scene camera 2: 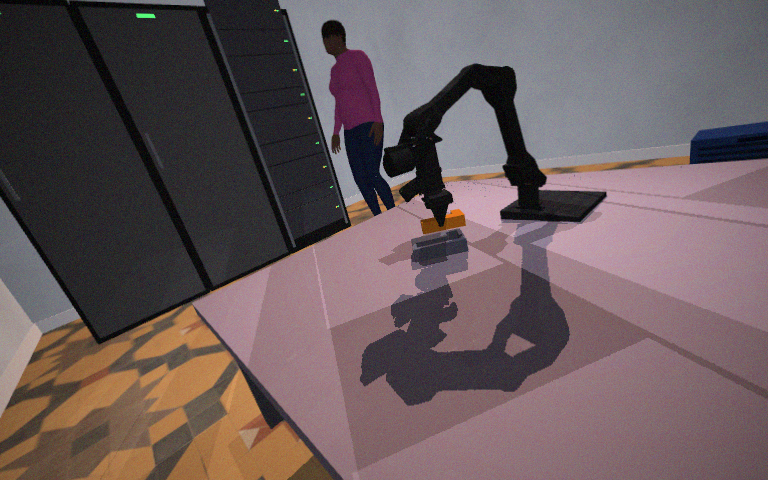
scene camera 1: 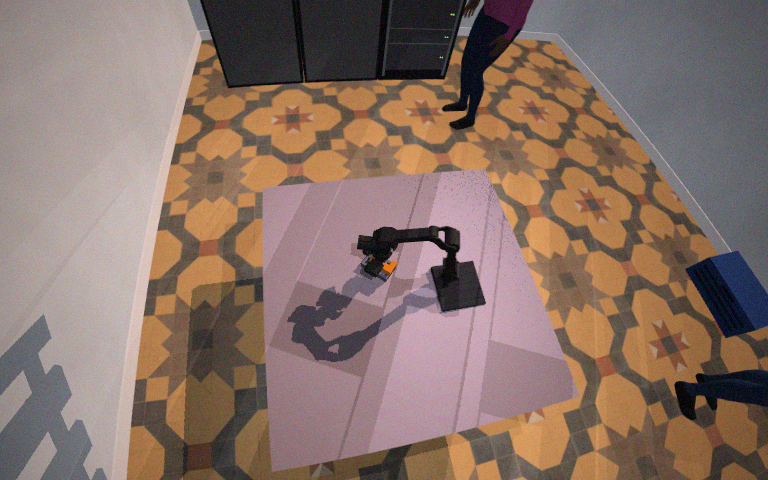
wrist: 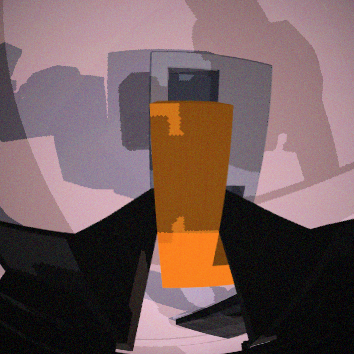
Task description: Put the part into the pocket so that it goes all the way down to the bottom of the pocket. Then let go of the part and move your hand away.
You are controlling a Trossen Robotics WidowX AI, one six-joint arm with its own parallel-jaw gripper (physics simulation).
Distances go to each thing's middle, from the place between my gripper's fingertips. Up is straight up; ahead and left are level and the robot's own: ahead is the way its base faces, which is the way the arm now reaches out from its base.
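The grey pocket block (wrist: 173, 75) is 10 mm behind my hand, 20 mm to the right of it and 60 mm below it. There's an orange L-shaped block (wrist: 190, 140) too, and that one's 10 mm behind my hand and 10 mm to the left of it. Going by their middles, the orange L-shaped block is the nearest to my hand of the things named here.
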